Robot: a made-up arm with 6 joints.
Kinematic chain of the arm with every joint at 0, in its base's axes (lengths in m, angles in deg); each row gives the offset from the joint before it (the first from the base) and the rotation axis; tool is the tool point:
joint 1: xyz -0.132 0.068 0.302 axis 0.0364 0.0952 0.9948
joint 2: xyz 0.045 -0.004 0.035 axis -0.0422 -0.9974 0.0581
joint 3: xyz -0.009 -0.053 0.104 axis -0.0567 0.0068 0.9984
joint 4: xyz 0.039 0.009 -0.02 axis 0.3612 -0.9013 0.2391
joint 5: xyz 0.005 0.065 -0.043 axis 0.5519 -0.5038 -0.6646
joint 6: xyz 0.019 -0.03 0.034 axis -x
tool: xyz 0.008 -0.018 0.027
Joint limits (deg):
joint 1: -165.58..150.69
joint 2: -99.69..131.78
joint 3: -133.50..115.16
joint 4: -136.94..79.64
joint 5: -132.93..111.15
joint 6: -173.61..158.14
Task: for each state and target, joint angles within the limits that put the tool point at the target. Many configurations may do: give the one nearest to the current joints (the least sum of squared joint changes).
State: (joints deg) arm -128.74 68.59 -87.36 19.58 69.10 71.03
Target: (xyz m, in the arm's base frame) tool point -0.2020 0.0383 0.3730
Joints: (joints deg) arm -115.79 28.02 -74.83 30.40 99.93 27.85
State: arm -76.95 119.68 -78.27 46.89 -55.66 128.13
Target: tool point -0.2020 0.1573 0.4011
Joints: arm -75.76 114.09 -60.16 41.69 -59.59 131.56
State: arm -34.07 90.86 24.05 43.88 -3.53 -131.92
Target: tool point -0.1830 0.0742 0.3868
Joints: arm -15.71 103.54 1.04 43.75 2.04 -119.76
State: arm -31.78 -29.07 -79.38 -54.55 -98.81 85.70
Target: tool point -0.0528 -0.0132 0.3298
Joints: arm -47.36 -17.19 -59.01 -73.79 -104.52 100.53
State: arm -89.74 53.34 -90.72 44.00 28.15 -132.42
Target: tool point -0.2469 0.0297 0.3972
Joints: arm -80.38 56.46 -84.76 27.85 37.43 -124.72
